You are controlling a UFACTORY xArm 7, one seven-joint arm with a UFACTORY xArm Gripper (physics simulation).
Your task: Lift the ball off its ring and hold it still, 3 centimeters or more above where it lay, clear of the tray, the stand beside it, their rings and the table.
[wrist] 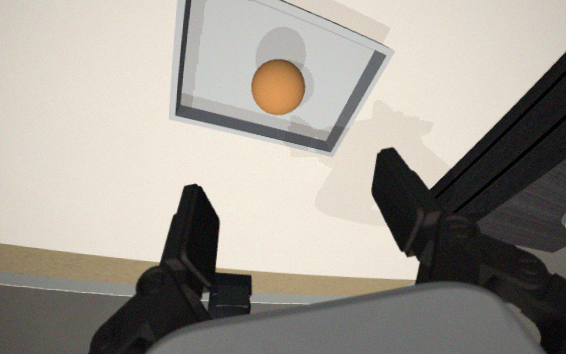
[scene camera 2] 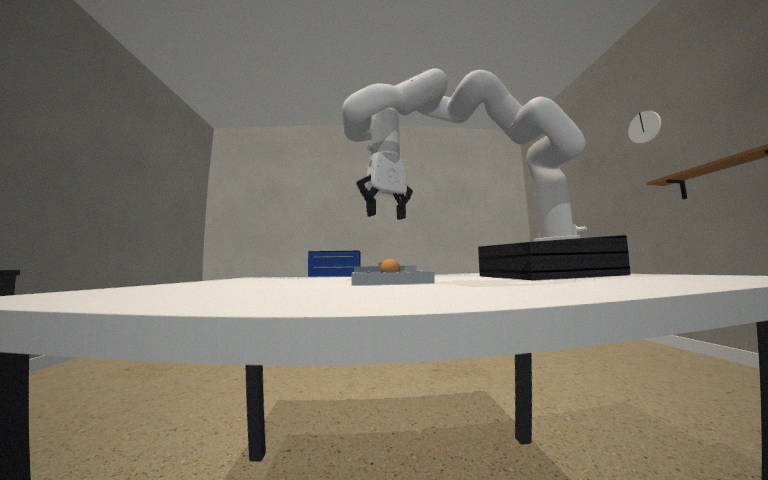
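An orange ball sits within the grey tray, whose near wall hides its lower part in the scene view. The ring under the ball does not show. My gripper is open and empty, fingers pointing down, well above the ball and tray. In the wrist view the ball lies beyond the fingertips, toward the top of the picture. The stand beside the tray cannot be told apart in either view.
The white table carries the tray. A black base block under the arm stands to the right of the tray. A blue box shows behind the tray, to its left.
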